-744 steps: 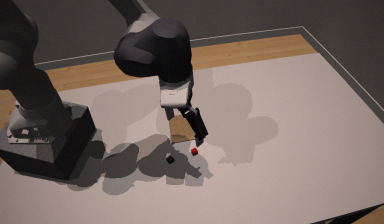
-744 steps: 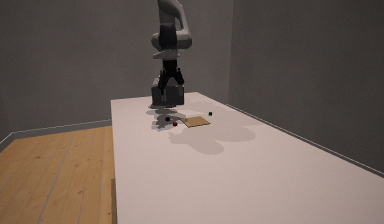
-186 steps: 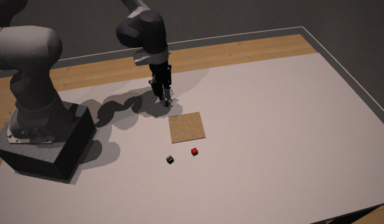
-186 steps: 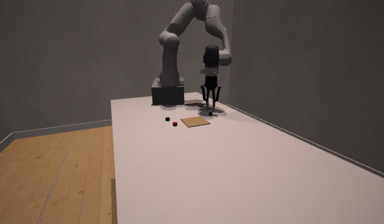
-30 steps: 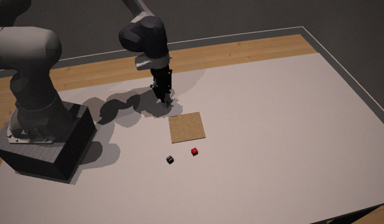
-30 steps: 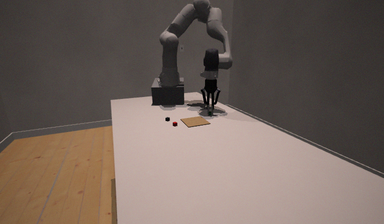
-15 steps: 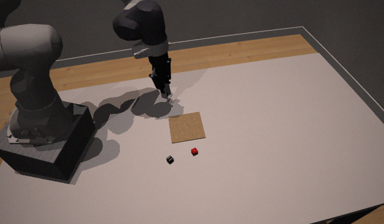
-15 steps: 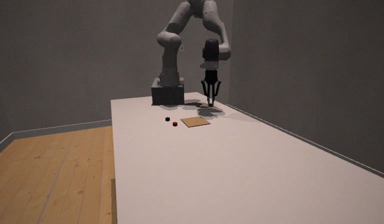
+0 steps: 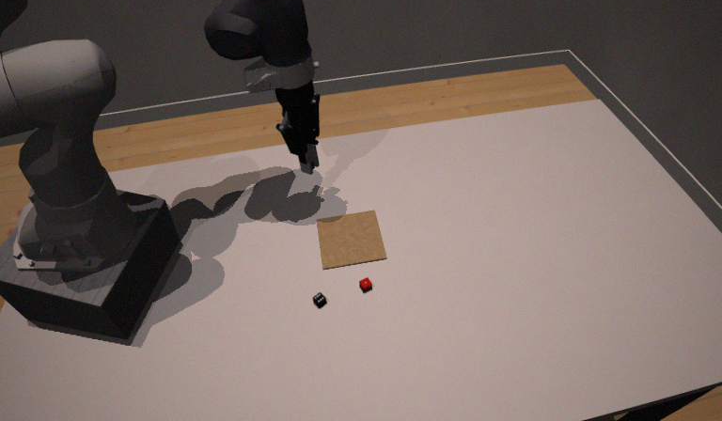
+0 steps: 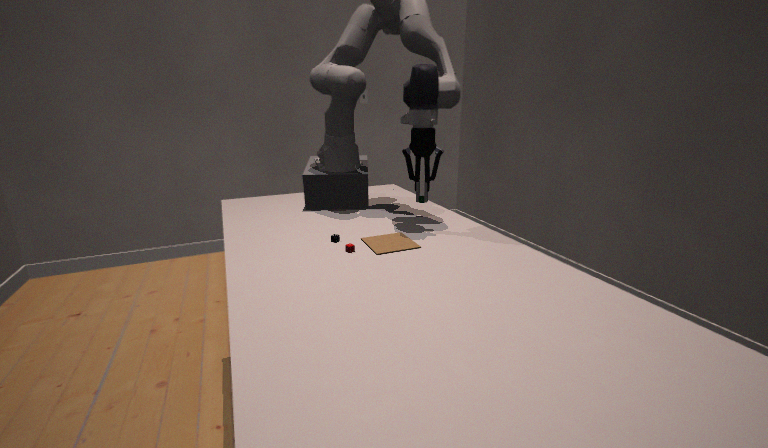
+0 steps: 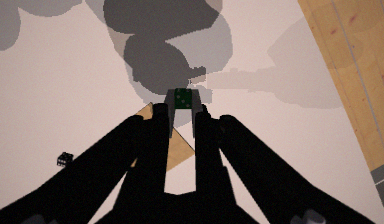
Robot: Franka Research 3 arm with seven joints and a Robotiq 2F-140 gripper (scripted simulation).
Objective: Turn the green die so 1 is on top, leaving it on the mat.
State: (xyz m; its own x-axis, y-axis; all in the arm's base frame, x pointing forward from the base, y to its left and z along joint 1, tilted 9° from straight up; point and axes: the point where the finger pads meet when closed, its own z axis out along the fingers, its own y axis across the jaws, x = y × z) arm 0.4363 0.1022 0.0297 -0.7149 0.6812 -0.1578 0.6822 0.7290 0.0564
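The tan mat is 15 cm to the right of my hand, 13 cm below it and 5 cm ahead of it. Round my hand: black die (29 cm to the right, 13 cm below, 5 cm behind); red die (28 cm to the right, 13 cm below, 5 cm ahead); green die (3 cm below).
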